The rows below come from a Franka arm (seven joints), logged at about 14 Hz.
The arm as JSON. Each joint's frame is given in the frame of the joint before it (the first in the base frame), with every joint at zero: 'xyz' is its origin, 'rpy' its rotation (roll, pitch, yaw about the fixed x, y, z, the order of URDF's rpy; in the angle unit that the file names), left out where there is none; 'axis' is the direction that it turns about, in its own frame. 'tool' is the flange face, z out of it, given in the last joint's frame.
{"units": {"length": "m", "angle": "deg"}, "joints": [
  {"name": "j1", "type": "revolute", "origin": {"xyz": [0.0, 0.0, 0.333]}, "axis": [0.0, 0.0, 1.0]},
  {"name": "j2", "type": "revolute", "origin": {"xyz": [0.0, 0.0, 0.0], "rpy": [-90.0, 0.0, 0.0]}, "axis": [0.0, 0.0, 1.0]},
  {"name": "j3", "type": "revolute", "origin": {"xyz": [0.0, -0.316, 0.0], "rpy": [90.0, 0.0, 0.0]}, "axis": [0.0, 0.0, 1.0]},
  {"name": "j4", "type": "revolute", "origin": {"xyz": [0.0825, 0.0, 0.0], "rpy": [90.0, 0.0, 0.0]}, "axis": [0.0, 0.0, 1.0]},
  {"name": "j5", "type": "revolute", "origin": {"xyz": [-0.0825, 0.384, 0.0], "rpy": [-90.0, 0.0, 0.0]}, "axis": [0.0, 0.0, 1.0]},
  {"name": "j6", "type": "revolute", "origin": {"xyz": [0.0, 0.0, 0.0], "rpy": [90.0, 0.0, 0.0]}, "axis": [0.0, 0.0, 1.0]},
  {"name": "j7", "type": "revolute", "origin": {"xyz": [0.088, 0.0, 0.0], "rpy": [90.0, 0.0, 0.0]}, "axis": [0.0, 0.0, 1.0]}
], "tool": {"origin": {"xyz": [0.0, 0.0, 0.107]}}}
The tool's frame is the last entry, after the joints.
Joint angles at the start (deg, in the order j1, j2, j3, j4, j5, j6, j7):
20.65, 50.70, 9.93, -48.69, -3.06, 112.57, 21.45
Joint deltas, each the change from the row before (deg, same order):
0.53, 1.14, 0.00, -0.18, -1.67, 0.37, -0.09
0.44, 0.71, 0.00, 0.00, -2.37, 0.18, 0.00
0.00, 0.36, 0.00, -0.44, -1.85, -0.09, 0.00
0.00, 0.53, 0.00, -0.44, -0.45, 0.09, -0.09
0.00, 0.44, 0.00, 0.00, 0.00, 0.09, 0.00
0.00, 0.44, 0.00, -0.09, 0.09, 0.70, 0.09
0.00, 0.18, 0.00, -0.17, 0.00, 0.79, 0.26
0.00, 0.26, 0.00, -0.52, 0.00, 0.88, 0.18
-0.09, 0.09, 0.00, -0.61, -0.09, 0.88, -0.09
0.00, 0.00, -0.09, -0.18, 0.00, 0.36, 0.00
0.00, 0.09, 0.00, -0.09, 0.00, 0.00, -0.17
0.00, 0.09, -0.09, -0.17, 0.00, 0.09, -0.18
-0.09, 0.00, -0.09, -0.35, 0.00, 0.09, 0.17
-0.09, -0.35, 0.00, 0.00, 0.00, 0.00, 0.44
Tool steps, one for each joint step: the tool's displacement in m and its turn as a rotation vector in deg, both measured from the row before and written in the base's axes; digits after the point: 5 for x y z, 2 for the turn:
-0.00092, 0.00576, -0.01683, -1.78, 0.10, 0.89
-0.00061, 0.00354, -0.00964, -2.21, -0.63, 0.87
0.00035, -0.00159, -0.00899, -1.96, -0.09, 0.42
-0.00018, -0.00009, -0.01100, -0.75, 0.58, 0.25
0.00031, 0.00015, -0.00596, -0.12, 0.33, 0.00
0.00085, 0.00073, -0.00562, 0.23, -0.07, -0.08
0.00074, 0.00070, -0.00252, 0.29, -0.35, -0.22
0.00009, 0.00085, -0.00648, 0.13, -0.05, -0.09
0.00041, -0.00038, -0.00488, 0.04, -0.19, 0.12
0.00038, -0.00033, -0.00097, 0.03, -0.18, -0.02
-0.00021, 0.00002, -0.00203, -0.10, 0.15, 0.18
0.00004, -0.00055, -0.00265, -0.17, 0.11, 0.15
0.00017, -0.00166, -0.00294, -0.15, 0.22, -0.26
0.00057, -0.00113, 0.00489, 0.20, -0.29, -0.52

